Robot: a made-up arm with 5 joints.
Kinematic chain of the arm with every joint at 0, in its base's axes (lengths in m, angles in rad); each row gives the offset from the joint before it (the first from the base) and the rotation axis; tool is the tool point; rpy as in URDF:
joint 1: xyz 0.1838 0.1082 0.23 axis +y
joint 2: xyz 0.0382 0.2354 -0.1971 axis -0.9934 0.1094 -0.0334
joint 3: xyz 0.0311 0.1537 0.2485 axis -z
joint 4: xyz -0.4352 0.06 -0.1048 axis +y
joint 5: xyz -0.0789 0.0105 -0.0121 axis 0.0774 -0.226 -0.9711
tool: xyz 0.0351 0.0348 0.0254 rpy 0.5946 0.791 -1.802
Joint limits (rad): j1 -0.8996..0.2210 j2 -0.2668..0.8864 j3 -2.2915..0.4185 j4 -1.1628..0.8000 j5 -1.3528..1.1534
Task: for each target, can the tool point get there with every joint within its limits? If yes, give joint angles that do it. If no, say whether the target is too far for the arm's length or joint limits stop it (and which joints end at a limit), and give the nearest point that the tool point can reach.
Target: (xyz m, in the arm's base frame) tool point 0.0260 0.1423 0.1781
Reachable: yes | joints -0.4838 0.4773 -1.3168 -0.9110 -0.5875
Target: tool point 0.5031 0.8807 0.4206
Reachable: no: joint limits stop it (at a limit: joint 2, joint 3, joint 4, joint 5) | nearest point 0.4832 0.3325 0.4087 | short by 0.549 m
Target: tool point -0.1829 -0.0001 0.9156
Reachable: no: joint limits stop it (at a limit: joint 1, joint 5) | nearest point 0.1529 0.1944 0.4949 | short by 0.572 m
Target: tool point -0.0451 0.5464 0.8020
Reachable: no: joint limits stop it (at a limit: joint 1, joint 2, joint 4, joint 5) | nearest point -0.0171 0.3810 0.4262 | short by 0.412 m
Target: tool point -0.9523 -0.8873 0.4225
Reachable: no: too far | nearest point -0.1394 0.0634 0.1924 | short by 1.272 m
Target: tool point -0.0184 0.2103 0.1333
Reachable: yes | joints -0.6917 0.4091 -1.1030 0.1664 0.3257
